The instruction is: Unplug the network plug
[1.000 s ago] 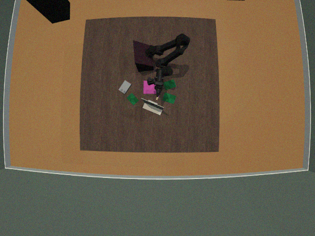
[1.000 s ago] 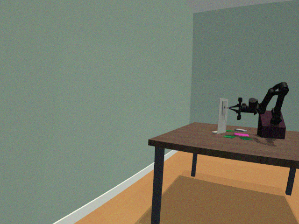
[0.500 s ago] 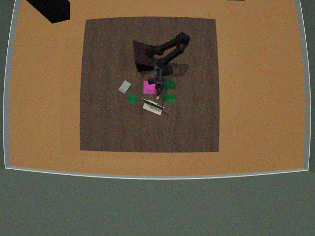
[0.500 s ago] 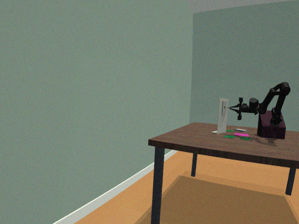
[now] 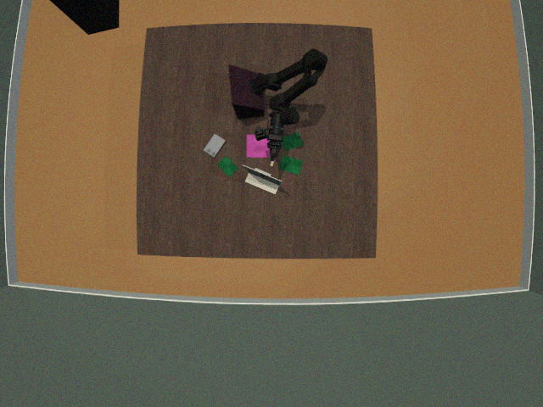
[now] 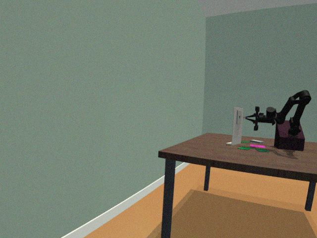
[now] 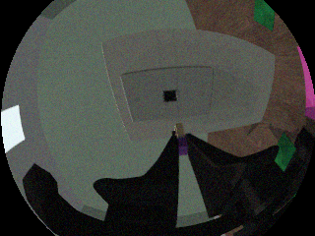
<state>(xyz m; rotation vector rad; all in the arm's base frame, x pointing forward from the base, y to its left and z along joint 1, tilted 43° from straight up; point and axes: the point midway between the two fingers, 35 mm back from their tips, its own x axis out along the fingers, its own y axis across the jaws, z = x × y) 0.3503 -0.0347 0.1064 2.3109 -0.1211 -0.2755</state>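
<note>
The white upright panel is 90 mm below my gripper tip, 60 mm ahead of it and 50 mm to the right of it. The rest, counted from my gripper tip: grey flat block (280 mm to the right, 220 mm below, 150 mm behind); purple plug (10 mm ahead).
</note>
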